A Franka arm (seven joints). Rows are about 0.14 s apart.
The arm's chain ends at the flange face. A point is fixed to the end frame.
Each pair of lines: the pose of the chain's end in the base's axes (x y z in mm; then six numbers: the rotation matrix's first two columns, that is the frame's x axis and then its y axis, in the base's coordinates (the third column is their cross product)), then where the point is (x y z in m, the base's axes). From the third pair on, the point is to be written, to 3 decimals.
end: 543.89 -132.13 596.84 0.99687 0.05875 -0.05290 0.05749 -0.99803 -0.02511
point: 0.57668 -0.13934 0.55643
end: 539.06 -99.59 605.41 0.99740 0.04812 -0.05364 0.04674 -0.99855 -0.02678
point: 0.57174 -0.10709 0.56496
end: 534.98 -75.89 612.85 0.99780 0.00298 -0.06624 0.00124 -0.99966 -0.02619
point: 0.567 -0.085 0.572
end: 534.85 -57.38 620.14 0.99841 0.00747 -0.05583 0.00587 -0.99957 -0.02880
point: 0.567 -0.066 0.580
